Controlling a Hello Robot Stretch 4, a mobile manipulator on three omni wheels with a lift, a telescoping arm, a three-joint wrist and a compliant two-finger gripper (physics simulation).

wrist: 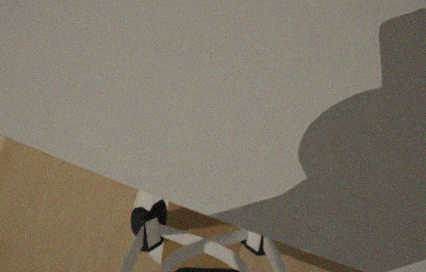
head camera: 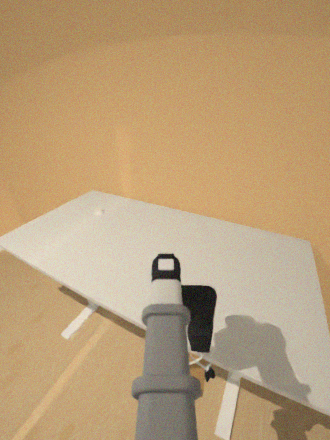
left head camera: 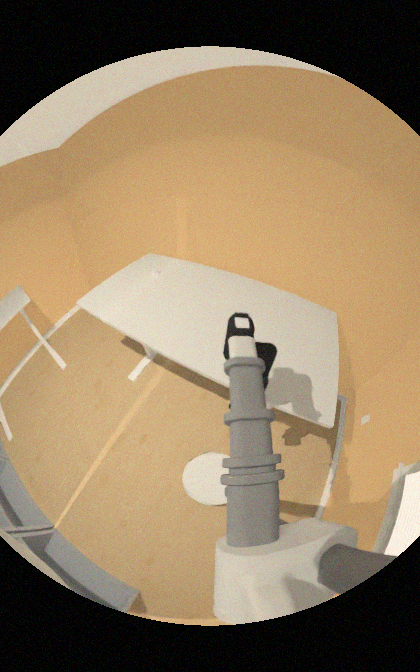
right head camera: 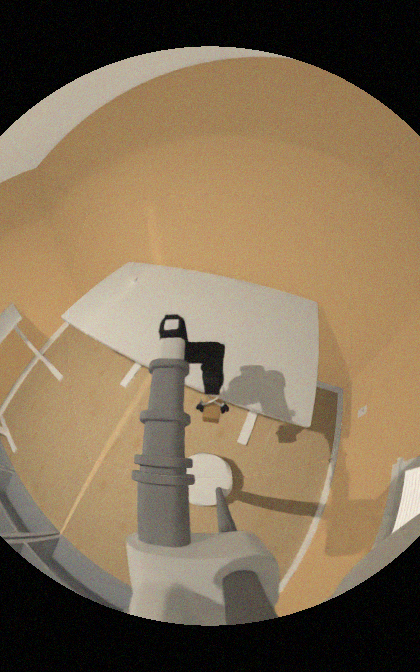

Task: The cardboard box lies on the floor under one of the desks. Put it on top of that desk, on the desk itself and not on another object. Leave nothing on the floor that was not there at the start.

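Frame: origin at the robot's base, x ahead, y left, z up, level; centimetres.
Seen in the pictures: gripper, between the fingertips: (wrist: 203, 217) (head camera: 193, 376).
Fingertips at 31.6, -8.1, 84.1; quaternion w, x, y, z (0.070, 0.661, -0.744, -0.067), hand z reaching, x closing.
A point is followed by its place in that frame, as x, y, z.
The cardboard box (right head camera: 211, 413) (wrist: 194, 220) @[33.2, -7.5, 88.0] is brown and held between the two fingertips. My gripper (right head camera: 212, 407) (wrist: 203, 217) @[31.6, -8.1, 84.1] is shut on it, with the box hanging at the near front edge of the white desk (head camera: 125, 240) @[88.0, 20.8, 92.3] (left head camera: 200, 305) (right head camera: 260, 320) (wrist: 150, 75) @[43.9, -6.1, 92.3]. In the wrist view the desk edge hides the far part of the box and the right fingertip, so they are lower than the desk top there. In the head view one black fingertip shows just in front of the edge; the arm hides the other. Whether box and desk touch cannot be told.
A tiny pale object (head camera: 99, 212) @[114.9, 42.0, 93.6] (left head camera: 156, 273) lies on the desk's far left part. Another desk (left head camera: 14, 306) (right head camera: 10, 320) stands at the left. A round white disc (left head camera: 204, 478) (right head camera: 212, 475) shows below the arm. Grey open units (left head camera: 90, 572) stand at the lower left. Walls rise behind the desk.
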